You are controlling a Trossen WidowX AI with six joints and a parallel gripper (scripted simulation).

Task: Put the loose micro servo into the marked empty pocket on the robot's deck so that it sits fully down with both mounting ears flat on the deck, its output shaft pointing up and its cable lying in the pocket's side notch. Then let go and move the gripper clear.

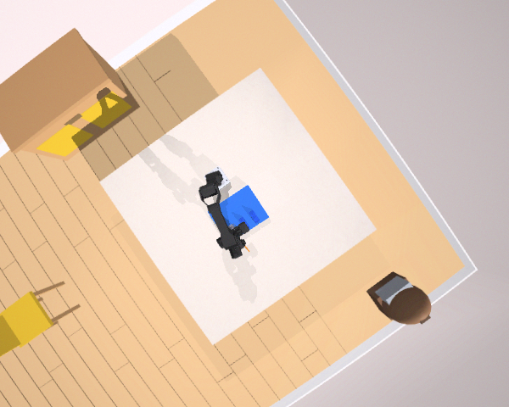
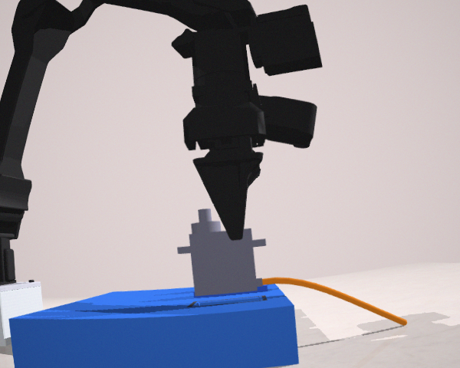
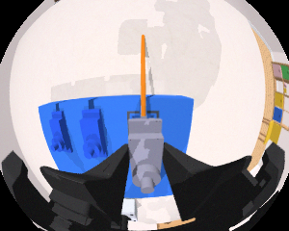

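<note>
Now: gripper tip 10 cm past the blue deck, 10 cm to the right of it and 8 cm above it.
</note>
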